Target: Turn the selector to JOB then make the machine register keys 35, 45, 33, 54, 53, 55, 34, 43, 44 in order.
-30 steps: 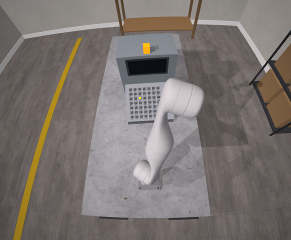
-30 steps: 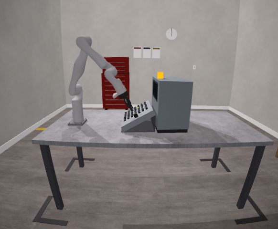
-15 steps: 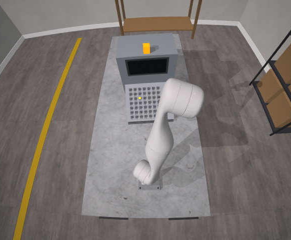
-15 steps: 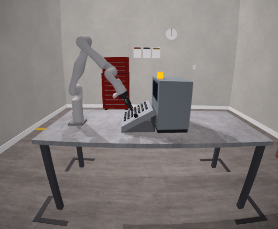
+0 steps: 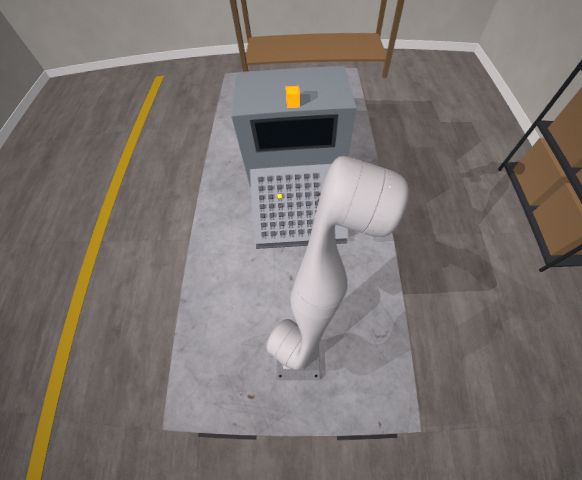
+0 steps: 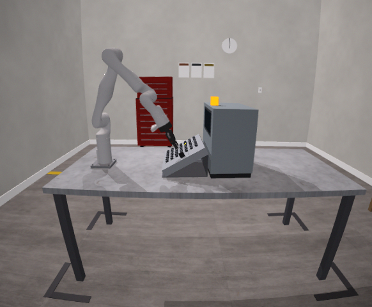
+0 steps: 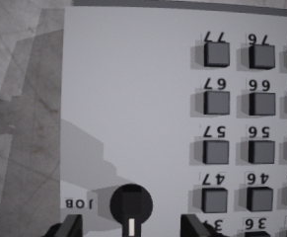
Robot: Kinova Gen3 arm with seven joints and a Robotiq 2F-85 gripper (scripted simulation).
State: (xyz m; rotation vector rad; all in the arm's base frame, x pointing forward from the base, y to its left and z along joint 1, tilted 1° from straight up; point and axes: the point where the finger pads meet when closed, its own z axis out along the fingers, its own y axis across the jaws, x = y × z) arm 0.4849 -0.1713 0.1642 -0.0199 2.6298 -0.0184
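Right now the black selector knob is 50 mm below my hand and 40 mm ahead of it. From my hand the other things lie so: sloped keypad (110 mm to the left, 100 mm below, 60 mm ahead).
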